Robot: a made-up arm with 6 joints. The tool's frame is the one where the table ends. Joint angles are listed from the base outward.
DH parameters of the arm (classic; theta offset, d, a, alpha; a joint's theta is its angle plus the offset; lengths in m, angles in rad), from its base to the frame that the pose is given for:
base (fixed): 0 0.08 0 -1.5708
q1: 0 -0.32 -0.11 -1.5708
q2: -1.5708 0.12 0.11 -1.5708
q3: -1.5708 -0.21 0 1.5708
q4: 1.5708 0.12 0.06 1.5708
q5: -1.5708 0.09 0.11 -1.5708
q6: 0 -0.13 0.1 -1.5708
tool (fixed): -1.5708 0.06 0 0
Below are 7 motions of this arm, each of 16 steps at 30 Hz.
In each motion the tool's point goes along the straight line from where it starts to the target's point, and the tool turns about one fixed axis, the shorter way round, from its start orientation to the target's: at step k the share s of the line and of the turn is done. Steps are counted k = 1, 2, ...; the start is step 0. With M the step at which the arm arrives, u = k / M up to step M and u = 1 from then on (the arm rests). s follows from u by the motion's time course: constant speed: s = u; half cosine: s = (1 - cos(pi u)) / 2; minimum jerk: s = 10 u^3 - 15 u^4 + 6 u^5.
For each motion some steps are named. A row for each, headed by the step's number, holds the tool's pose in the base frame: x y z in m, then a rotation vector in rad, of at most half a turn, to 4 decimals.
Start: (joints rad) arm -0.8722 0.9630 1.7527 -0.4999 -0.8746 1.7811
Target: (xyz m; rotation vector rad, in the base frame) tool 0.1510 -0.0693 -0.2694 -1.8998 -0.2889 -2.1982
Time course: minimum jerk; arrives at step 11
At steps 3, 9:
3: 0.1494 -0.0428 -0.2441 -1.6850 0.3323 -2.3237
9: 0.1509 -0.0679 -0.2681 -1.8908 -0.2567 -2.2074

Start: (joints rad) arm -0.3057 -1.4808 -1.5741 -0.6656 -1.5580 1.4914
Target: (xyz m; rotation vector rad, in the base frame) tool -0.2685 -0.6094 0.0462 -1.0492 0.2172 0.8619
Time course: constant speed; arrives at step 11
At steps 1, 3, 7, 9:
1: -0.2762 -0.5182 0.1207 -0.7981 1.0779 0.5975
3: -0.2746 -0.5365 0.1058 -0.8588 0.9113 0.6588
7: -0.2716 -0.5729 0.0760 -0.9645 0.5695 0.7688
9: -0.2700 -0.5912 0.0611 -1.0095 0.3946 0.8175

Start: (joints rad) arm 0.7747 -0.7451 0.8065 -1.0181 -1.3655 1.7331
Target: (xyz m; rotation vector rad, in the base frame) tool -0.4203 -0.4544 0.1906 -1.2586 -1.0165 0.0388
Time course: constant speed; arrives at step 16
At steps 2, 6, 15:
2: -0.3742 -0.4981 0.0493 -1.3081 -1.5587 -0.1391
6: -0.3874 -0.4856 0.0897 -1.3003 -1.4032 -0.0861
15: -0.4170 -0.4575 0.1805 -1.2641 -1.0550 0.0268

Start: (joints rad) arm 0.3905 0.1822 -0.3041 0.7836 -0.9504 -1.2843
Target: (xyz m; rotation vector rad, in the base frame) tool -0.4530 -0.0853 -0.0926 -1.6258 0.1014 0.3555
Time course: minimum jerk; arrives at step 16
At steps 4, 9, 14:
4: -0.4322 -0.3222 -0.0880 -1.6760 -0.6958 0.7062
9: -0.4441 -0.1868 -0.0906 -1.6695 -0.2353 0.5091
14: -0.4526 -0.0895 -0.0925 -1.6283 0.0875 0.3620

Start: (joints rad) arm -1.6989 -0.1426 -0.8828 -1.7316 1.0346 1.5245
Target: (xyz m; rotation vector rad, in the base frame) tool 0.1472 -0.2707 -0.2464 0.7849 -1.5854 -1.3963
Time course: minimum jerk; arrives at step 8
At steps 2, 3, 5, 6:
2: 0.1964 -0.2610 -0.2240 0.9813 -1.4690 -1.4626
3: 0.1870 -0.2629 -0.2283 0.9439 -1.4923 -1.4506
5: 0.1623 -0.2677 -0.2395 0.8455 -1.5511 -1.4177
6: 0.1529 -0.2696 -0.2438 0.8077 -1.5726 -1.4044

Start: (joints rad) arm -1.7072 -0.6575 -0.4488 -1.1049 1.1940 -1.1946
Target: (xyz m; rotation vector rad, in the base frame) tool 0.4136 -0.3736 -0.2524 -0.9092 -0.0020 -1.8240
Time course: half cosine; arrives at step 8
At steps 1, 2, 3, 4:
1: 0.4244 -0.4247 -0.2269 -1.0452 -0.1181 -1.9015
2: 0.4232 -0.4189 -0.2298 -1.0298 -0.1048 -1.8931
3: 0.4213 -0.4103 -0.2341 -1.0068 -0.0849 -1.8804
4: 0.4192 -0.4001 -0.2391 -0.9798 -0.0617 -1.8652

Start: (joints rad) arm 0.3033 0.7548 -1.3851 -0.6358 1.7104 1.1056
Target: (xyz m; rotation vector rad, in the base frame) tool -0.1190 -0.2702 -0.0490 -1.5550 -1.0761 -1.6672
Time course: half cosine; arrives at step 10
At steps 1, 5, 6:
1: -0.1614 -0.2665 -0.0068 -1.5091 -0.9638 -1.3012
5: -0.1407 -0.2683 -0.0274 -1.5354 -1.0197 -1.4780
6: -0.1340 -0.2689 -0.0341 -1.5423 -1.0374 -1.5361

